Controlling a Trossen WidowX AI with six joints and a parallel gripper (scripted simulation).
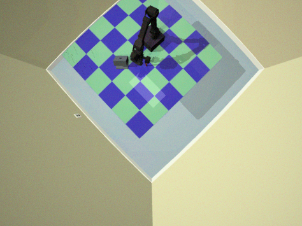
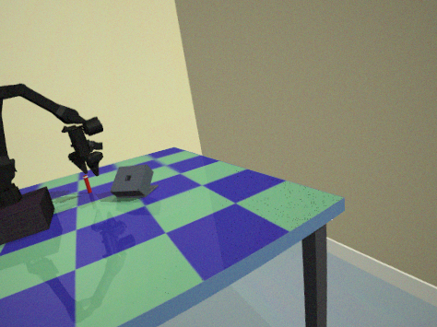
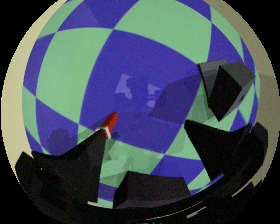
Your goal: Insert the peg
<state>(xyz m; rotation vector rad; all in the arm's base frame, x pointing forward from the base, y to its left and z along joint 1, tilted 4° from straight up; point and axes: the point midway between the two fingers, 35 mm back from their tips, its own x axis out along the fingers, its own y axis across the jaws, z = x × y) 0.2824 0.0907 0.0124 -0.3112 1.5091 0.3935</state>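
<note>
Now: the red peg 40 mm to the left of my gripper tip, 30 mm below it and 30 mm behind it. From my gripper tip the other things lie so: grey sloped panel 170 mm to the right, 130 mm ahead, 30 mm below.
</note>
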